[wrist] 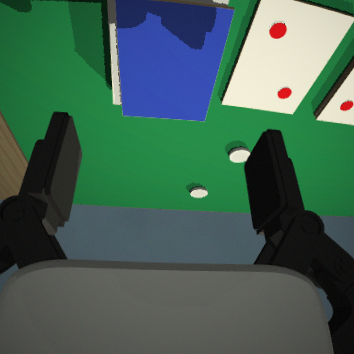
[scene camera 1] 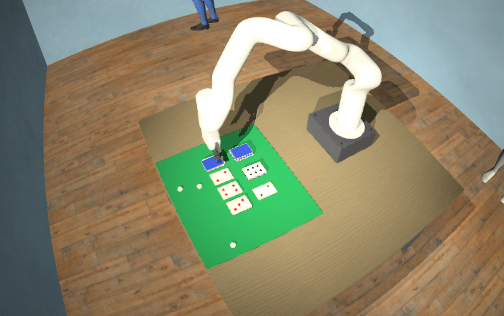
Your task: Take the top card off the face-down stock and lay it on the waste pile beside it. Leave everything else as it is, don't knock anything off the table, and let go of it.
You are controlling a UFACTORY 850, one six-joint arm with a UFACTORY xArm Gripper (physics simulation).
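A blue face-down card lies on the waste pile, whose pale edge shows along the card's left side in the wrist view. The card covers most of the pile and sits slightly offset on it. The face-down stock, also blue on top, stands beside it in the scene view; it does not show in the wrist view. My gripper is open above the waste pile, its fingers wide apart, with no card between them.
Face-up red-pip cards lie in a row beside the waste pile. Two black-pip cards lie beside that row. Small white discs lie on the green mat.
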